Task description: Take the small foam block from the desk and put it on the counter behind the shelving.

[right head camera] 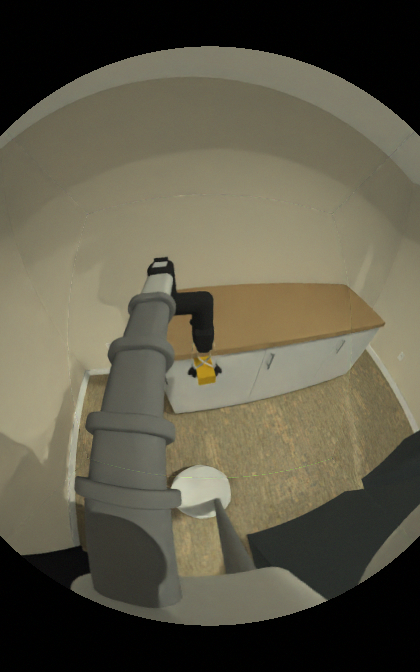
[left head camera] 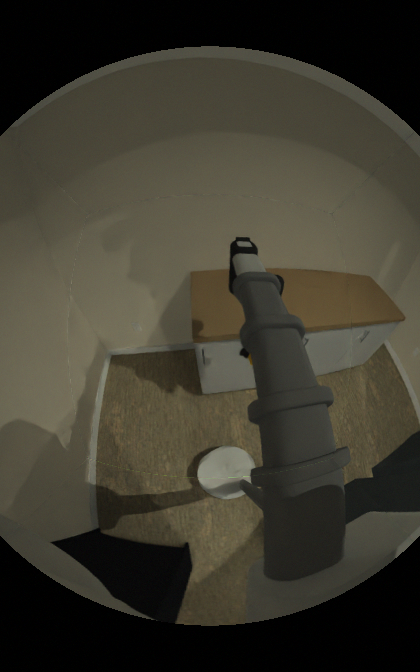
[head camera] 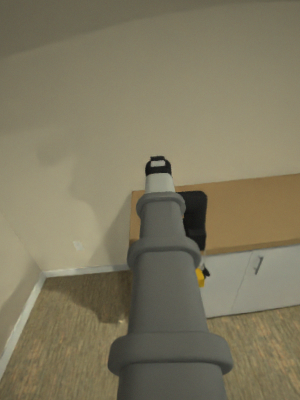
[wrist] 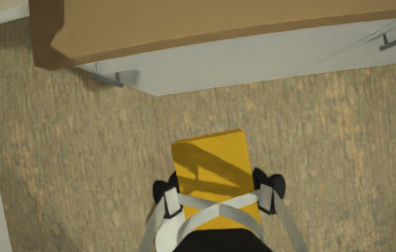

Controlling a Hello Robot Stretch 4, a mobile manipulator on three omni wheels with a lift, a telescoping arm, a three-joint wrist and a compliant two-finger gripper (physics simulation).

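Places are measured from the robot's base along level axes (x right, y ahead, z up), in centimetres.
Where they show: gripper, fingertip midpoint: (wrist: 218, 184).
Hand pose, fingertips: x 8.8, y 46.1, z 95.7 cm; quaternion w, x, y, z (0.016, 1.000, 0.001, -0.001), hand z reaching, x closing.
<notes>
After its pixels a point has its place.
The yellow foam block (right head camera: 205, 371) (wrist: 214, 162) @(x 8.6, y 49.1, z 100.4 cm) is between the two black fingertips of my gripper (right head camera: 204, 371) (wrist: 218, 184) @(x 8.8, y 46.1, z 95.7 cm), which is shut on it. A small part of the block (head camera: 200, 277) @(x 11.0, y 43.2, z 100.4 cm) also shows beside the arm in the head camera view. The counter (head camera: 250, 210) @(x 50.3, y 90.4, z 88.3 cm) (left head camera: 320, 300) (right head camera: 280, 310) (wrist: 200, 25) @(x 7.8, y 64.8, z 88.2 cm) has a brown top and white doors. In the right head camera view the block hangs in front of the counter's door side, and in the wrist view floor shows around it. The desk and the shelving do not show.
The telescoping arm (head camera: 167, 300) @(x 0.2, y 17.5, z 137.8 cm) (left head camera: 292, 405) (right head camera: 132, 390) reaches out toward the counter's left part. A wall stands behind the counter and another to the left. A white round base (left head camera: 225, 472) (right head camera: 200, 492) is on the floor near the robot. Dark panels (left head camera: 145, 570) (right head camera: 320, 530) stand at the near sides.
</notes>
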